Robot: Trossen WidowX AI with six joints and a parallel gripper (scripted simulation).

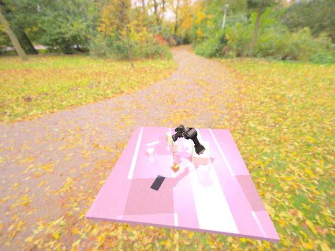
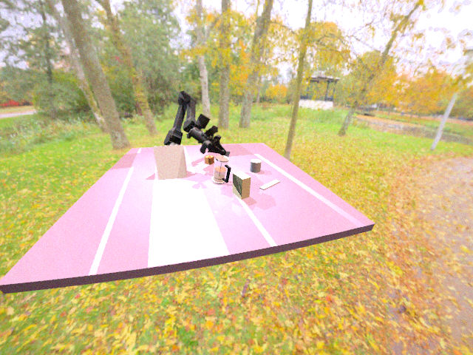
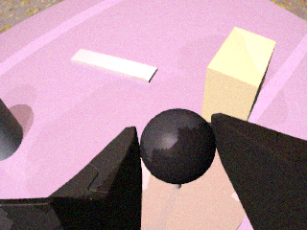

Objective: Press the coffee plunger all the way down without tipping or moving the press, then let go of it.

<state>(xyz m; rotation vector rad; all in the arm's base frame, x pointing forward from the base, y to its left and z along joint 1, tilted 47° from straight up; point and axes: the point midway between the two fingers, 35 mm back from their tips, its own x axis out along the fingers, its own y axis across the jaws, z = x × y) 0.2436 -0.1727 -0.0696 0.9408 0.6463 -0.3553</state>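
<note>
Now: gripper tip 9 cm above the glass coffee press and 1 cm past it. From my gripper tip the other things lie so: cream box (14 cm to the right, 12 cm below, 5 cm ahead); dark flat slab (48 cm to the left, 18 cm below, 12 cm ahead).
</note>
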